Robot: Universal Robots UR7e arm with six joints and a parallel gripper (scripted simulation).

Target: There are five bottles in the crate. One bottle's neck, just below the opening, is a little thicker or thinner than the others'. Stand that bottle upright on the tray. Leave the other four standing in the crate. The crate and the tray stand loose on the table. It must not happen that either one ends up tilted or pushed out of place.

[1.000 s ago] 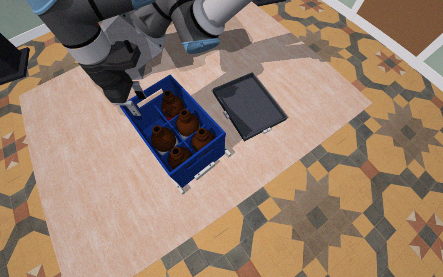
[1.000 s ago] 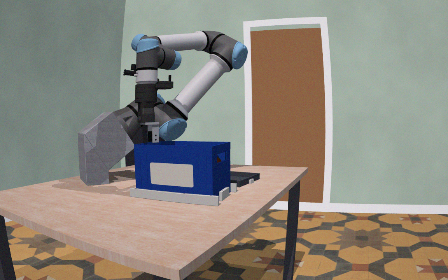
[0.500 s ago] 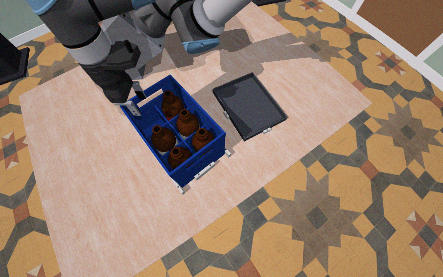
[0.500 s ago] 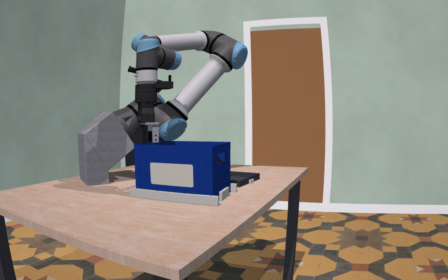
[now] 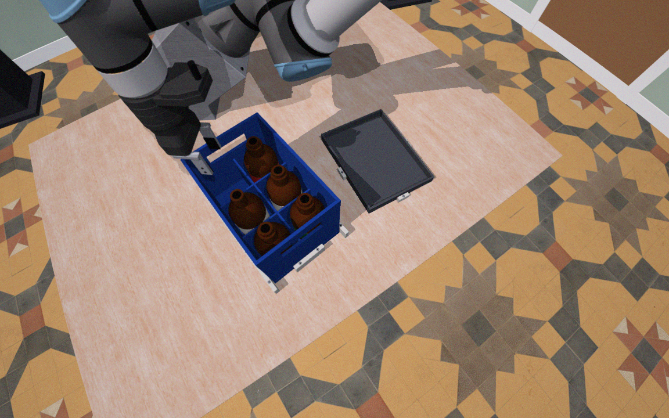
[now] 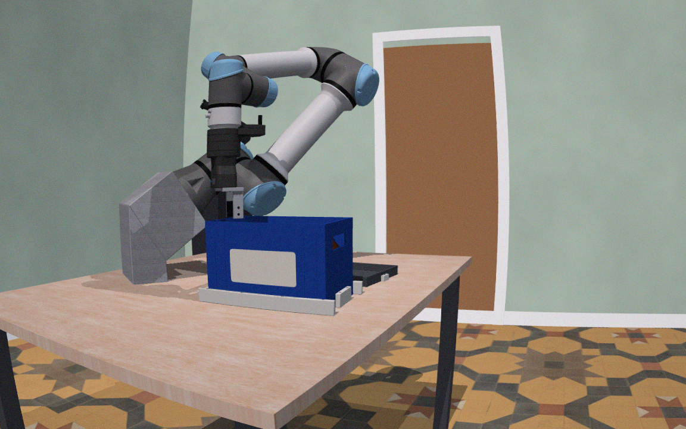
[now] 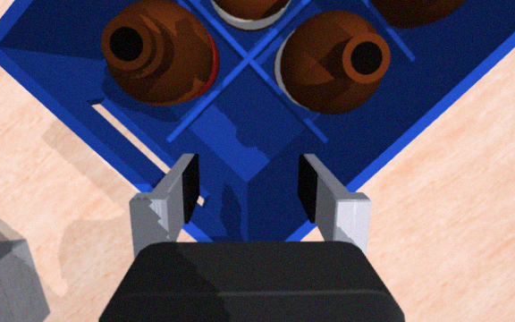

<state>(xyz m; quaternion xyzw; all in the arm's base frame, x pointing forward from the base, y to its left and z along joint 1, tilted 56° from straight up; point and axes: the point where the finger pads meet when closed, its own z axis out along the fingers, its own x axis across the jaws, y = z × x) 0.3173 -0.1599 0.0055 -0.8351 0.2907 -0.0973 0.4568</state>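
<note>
Now: hand 30 mm past the glass bottle, 90 mm to the right of it and 110 mm above it. Round my hand: dark tray: 10 mm ahead, 360 mm to the left, 190 mm below; blue crate: 70 mm ahead, 70 mm to the left, 110 mm below.
</note>
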